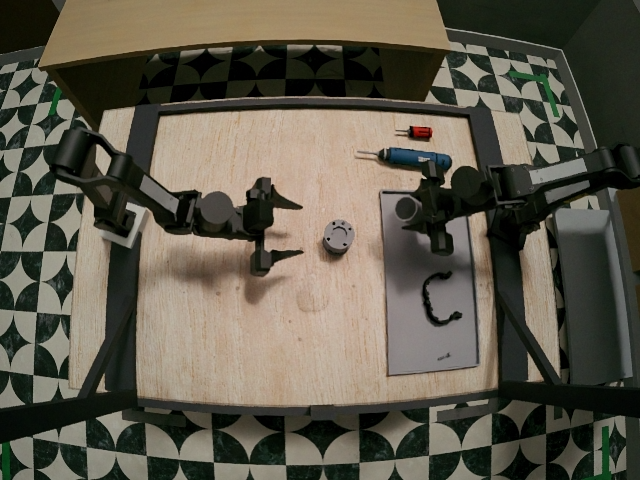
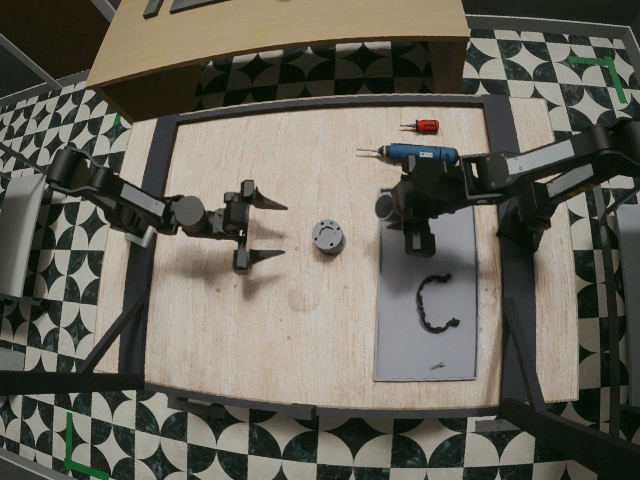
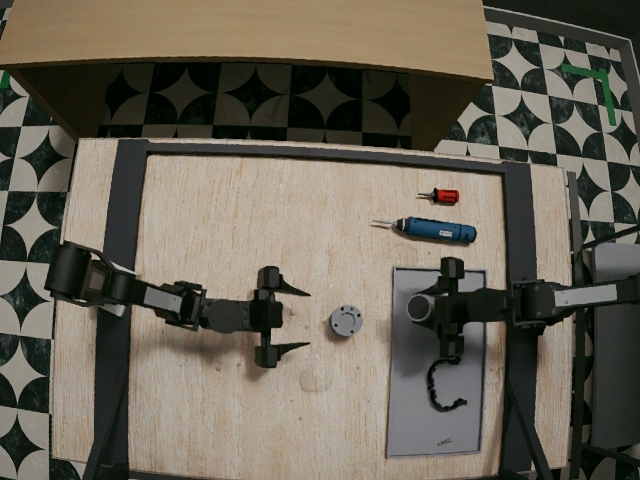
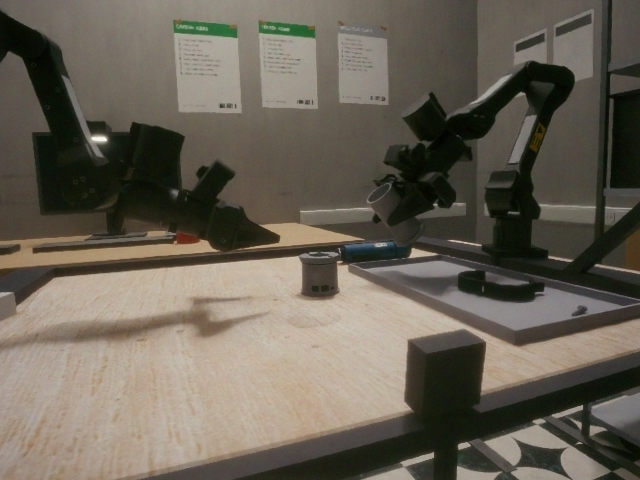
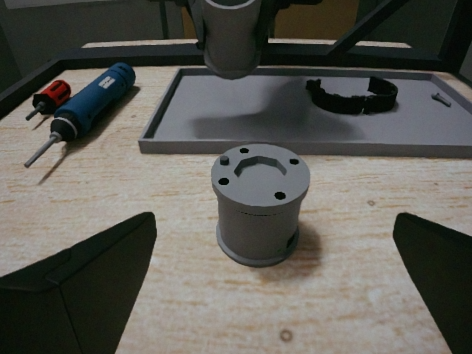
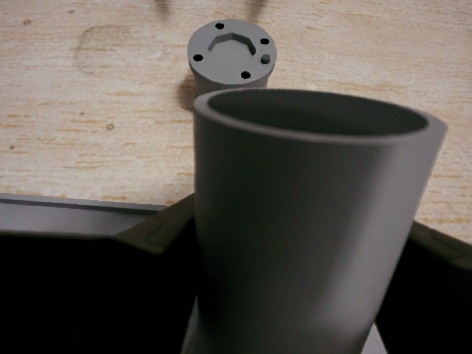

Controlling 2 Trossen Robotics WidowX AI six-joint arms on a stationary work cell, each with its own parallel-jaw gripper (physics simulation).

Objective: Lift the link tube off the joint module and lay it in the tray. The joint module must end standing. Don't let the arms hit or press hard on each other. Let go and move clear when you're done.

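Places are measured from the left arm's base along level axes (x left, y up, z ahead), in metres.
Pixels of known places: left gripper, fingertip midpoint: (image 1: 302, 229) (image 2: 286, 230) (image 3: 309, 319) (image 4: 271, 236) (image 5: 276, 224); right gripper, fingertip midpoint: (image 1: 401, 216) (image 3: 413, 308) (image 4: 380, 223) (image 5: 230, 48); left arm's base, link origin: (image 1: 121, 221) (image 2: 139, 223); right arm's base, link origin: (image 1: 512, 223) (image 2: 525, 221) (image 4: 512, 247).
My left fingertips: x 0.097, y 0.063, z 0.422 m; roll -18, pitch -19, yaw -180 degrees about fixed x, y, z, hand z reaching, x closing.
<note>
Ahead of a thing's pixels: the offset from my left fingertips to its top centre. "spot": to the spot under its first point.
The grey joint module {dx +0.026, dy -0.032, dz +0.071 m} (image 1: 338, 236) (image 2: 328, 238) (image 3: 345, 320) (image 4: 319, 276) (image 5: 260, 220) (image 6: 232, 62) stands upright on the table, left of the tray {dx +0.011, dy -0.080, dz +0.302 m} (image 1: 408, 351) (image 2: 403, 356) (image 3: 408, 439) (image 5: 300, 148). My left gripper (image 1: 302, 229) (image 3: 309, 318) (image 5: 276, 224) is open and empty, left of the module and apart from it. My right gripper (image 1: 410, 210) (image 3: 421, 308) (image 6: 275, 201) is shut on the grey link tube {dx +0.099, dy +0.075, dz +0.209 m} (image 1: 406, 209) (image 3: 420, 308) (image 4: 385, 204) (image 5: 231, 45) (image 6: 310, 200). It holds the tube tilted above the tray's back left part. The tube is off the module.
A black C-shaped part {spot: dx -0.041, dy -0.076, dz +0.300 m} (image 1: 427, 299) (image 4: 496, 289) and a small screw {dx -0.152, dy -0.081, dz +0.381 m} (image 1: 443, 356) (image 5: 441, 99) lie in the tray. A blue power screwdriver {dx +0.278, dy -0.055, dz +0.169 m} (image 1: 416, 157) (image 3: 439, 230) and a red screwdriver {dx +0.362, dy -0.066, dz +0.174 m} (image 1: 421, 132) (image 3: 446, 195) lie behind the tray. A dark frame (image 3: 320, 153) borders the table.
</note>
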